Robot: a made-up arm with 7 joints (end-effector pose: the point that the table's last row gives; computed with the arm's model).
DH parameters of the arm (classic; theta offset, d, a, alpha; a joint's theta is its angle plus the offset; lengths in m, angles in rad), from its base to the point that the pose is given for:
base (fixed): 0 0.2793 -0.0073 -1.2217
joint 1: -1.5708 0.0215 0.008 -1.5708
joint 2: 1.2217 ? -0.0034 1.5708
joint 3: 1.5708 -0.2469 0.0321 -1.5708
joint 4: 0 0.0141 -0.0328 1.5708
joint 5: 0 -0.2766 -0.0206 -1.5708
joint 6: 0 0.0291 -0.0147 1.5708
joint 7: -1.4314 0 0.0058 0
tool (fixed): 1.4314 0.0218 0 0
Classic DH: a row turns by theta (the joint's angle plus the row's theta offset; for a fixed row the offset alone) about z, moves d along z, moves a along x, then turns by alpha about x.
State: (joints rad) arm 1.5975 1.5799 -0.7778 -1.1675 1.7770 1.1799 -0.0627
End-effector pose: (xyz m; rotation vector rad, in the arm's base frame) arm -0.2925 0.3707 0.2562 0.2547 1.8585 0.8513
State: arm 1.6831 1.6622 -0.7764 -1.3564 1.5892 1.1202 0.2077
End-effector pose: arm -0.2829 0.3508 0.2513 0.4377 1.9441 0.7266
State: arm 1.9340 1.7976 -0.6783 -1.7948 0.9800 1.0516 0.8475
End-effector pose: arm -0.2597 0.2800 0.2289 0.7159 1.8635 0.3119
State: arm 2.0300 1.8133 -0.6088 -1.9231 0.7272 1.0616 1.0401
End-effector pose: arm -0.2493 0.2515 0.2175 0.7449 1.7322 0.1770
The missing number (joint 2, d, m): -0.0213
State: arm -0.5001 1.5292 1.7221 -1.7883 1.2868 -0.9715 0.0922
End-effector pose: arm -0.1461 0.3007 0.5581 -0.0542 1.5212 0.2178
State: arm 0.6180 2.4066 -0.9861 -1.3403 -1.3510 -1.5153 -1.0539
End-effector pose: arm 0.1384 0.4446 0.2839 2.0698 -0.0639 2.1494
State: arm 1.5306 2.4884 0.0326 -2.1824 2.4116 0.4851 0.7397
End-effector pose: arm 0.0756 0.2072 0.1045 0.0748 0.8228 0.9551
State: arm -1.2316 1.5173 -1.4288 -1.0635 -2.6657 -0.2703 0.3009
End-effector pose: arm 0.3504 0.2723 0.2739 -1.1822 -1.2320 1.9537
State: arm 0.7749 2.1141 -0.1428 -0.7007 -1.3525 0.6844 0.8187
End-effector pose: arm 0.1864 0.4459 0.3953 2.2624 0.7028 -1.6368
